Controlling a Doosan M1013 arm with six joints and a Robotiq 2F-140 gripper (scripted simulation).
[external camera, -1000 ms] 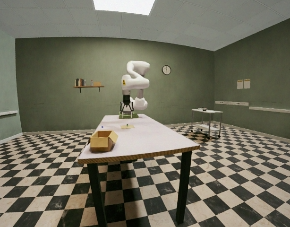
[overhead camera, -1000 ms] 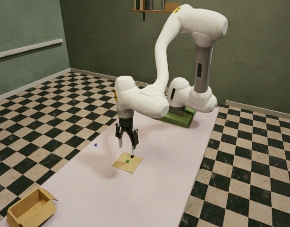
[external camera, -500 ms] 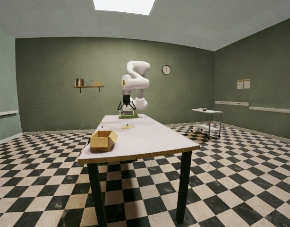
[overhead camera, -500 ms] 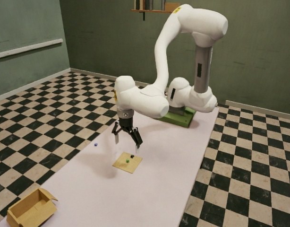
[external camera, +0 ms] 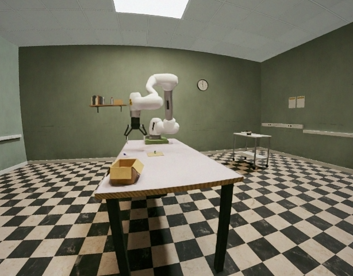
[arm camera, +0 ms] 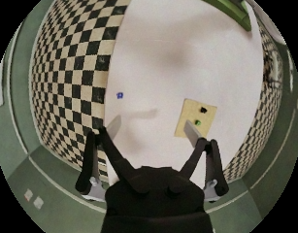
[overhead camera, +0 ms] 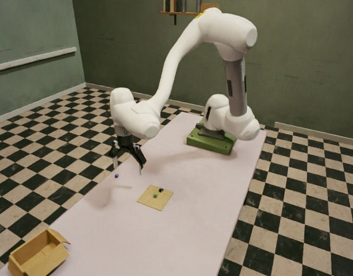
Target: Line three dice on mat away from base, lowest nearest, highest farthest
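Right now my hand is 30 mm past the blue die, 110 mm to the left of it and 110 mm above it. From my hand the other things lie so: green die (30 mm ahead, 160 mm to the left, 100 mm below); black die (20 mm behind, 170 mm to the left, 100 mm below); yellow mat (30 mm ahead, 160 mm to the left, 110 mm below).
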